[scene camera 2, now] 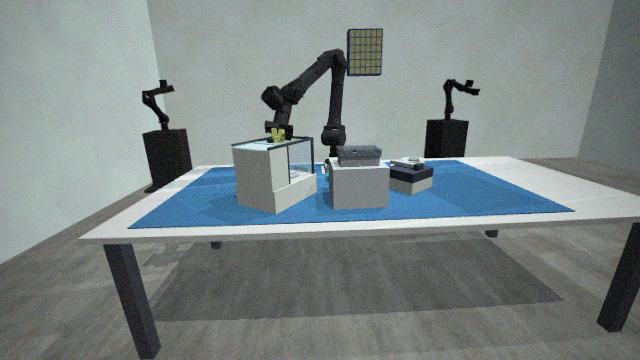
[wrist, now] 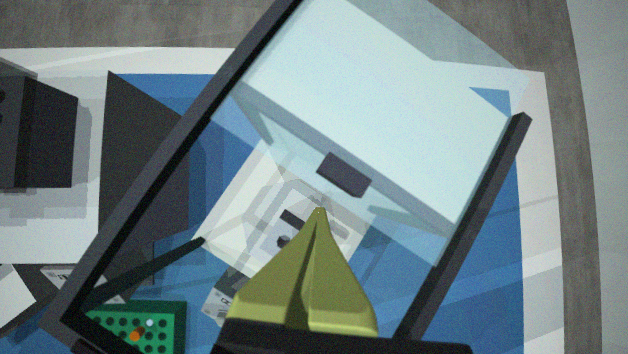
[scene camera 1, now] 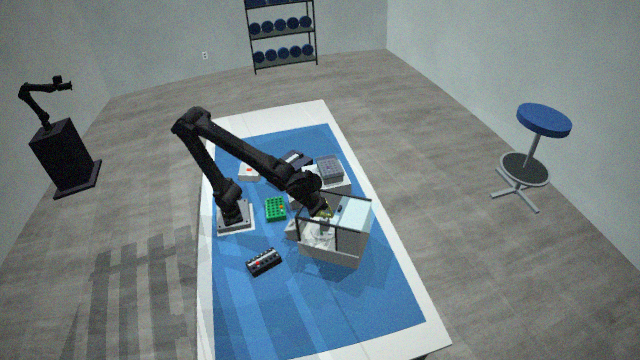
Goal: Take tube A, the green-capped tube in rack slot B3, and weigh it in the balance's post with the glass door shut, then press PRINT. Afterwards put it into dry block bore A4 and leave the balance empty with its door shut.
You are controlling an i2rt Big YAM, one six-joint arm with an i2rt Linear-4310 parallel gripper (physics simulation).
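Pixels of known places: gripper, between the fingertips: (wrist: 320, 213) (scene camera 1: 333, 216); arm's base, origin of its link: (scene camera 1: 231, 214).
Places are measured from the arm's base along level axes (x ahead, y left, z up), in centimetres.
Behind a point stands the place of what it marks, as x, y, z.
The balance (scene camera 1: 327, 252) @[29.9, -39.0, 3.1] (scene camera 2: 252, 175) @[44.9, -40.4, 8.6] (wrist: 467, 220) @[33.9, -40.6, 18.0] has a white body and a dark-framed glass chamber. The glass panel with the dark handle (wrist: 344, 175) @[37.6, -33.7, 19.1] lies toward the chamber's rear, and the top is open in front of it. My gripper (scene camera 1: 327, 214) @[35.4, -32.8, 14.2] (scene camera 2: 278, 136) (wrist: 320, 213) @[35.4, -32.8, 14.2] is shut and empty, with its yellow fingertips at the height of the open top, in front of the handle. A small green spot, apparently tube A's cap (scene camera 1: 321, 232), shows inside the chamber in scene camera 1; the fingers hide that place in the wrist view. PRINT is not legible.
The green rack (scene camera 1: 270, 219) (wrist: 181, 325) holds an orange-capped tube (scene camera 1: 281, 206) (wrist: 136, 333). A grey gridded block (scene camera 1: 330, 169) (scene camera 2: 359, 156) @[50.7, -6.5, 13.8] sits on a white housing (scene camera 2: 359, 187) @[52.9, -7.1, 4.1] beside the balance. A black device (scene camera 1: 263, 261) @[6.5, -31.1, 0.5] with a red spot lies nearer the table's front end.
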